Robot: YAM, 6 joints.
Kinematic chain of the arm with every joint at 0, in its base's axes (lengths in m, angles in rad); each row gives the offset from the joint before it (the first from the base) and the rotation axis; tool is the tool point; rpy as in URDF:
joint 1: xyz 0 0 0.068 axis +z
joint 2: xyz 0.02 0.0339 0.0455 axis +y
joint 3: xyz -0.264 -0.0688 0 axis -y
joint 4: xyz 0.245 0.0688 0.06 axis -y
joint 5: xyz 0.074 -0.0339 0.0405 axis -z
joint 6: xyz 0.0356 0 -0.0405 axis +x
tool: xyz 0 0 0 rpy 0 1.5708 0
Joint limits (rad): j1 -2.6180..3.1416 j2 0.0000..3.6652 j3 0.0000..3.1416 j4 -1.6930..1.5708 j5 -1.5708..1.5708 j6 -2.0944..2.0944
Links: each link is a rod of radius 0.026 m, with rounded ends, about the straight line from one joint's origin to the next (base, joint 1, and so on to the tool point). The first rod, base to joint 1, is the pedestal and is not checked.
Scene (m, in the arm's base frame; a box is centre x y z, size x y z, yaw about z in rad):
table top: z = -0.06
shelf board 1: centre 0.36 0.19 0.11 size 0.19 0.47 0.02 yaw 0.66
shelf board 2: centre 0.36 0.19 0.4 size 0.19 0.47 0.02 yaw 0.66
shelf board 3: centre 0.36 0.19 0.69 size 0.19 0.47 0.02 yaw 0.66
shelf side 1: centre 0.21 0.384 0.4 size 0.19 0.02 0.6 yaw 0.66
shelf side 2: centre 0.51 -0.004 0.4 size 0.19 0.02 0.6 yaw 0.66
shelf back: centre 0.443 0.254 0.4 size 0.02 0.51 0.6 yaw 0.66
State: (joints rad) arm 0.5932 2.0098 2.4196 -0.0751 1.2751 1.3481
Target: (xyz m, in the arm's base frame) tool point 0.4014 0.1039 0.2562
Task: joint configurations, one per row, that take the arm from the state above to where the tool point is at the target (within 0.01 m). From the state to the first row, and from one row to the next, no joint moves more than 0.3 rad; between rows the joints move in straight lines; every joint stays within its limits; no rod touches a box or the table.
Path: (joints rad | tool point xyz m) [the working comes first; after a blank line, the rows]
Joints at the target: 0.3371 1.9208 1.5061 -0.4333 1.3445 1.3481
Straight joint move there: touches shelf board 2.

1: 0.4282 1.7698 2.2392 -0.0643 1.1423 1.3971 | 0.3274 0.1139 0.5716
2: 0.2633 1.5299 2.0587 -0.0535 1.0095 1.4462 | 0.2716 0.0420 0.5952
3: 0.0983 1.2899 1.8783 -0.0428 0.8767 1.4952 | 0.2018 -0.0076 0.6033
4: -0.0666 1.0499 1.6979 -0.0320 0.7439 1.5442 | 0.1276 -0.0327 0.5961
5: -0.0085 1.1659 1.4590 -0.2653 0.9618 1.4788 | 0.2273 -0.0311 0.4870
6: 0.0496 1.2818 1.2201 -0.4986 1.1798 1.4135 | 0.2685 -0.0196 0.3648
7: 0.1077 1.3978 0.9812 -0.7319 1.3977 1.3481 | 0.2580 -0.0074 0.2562
8: 0.2224 1.6593 1.2437 -0.5826 1.3711 1.3481 | 0.3351 0.0400 0.2643
9: 0.3371 1.9208 1.5061 -0.4333 1.3445 1.3481 | 0.4014 0.1039 0.2562

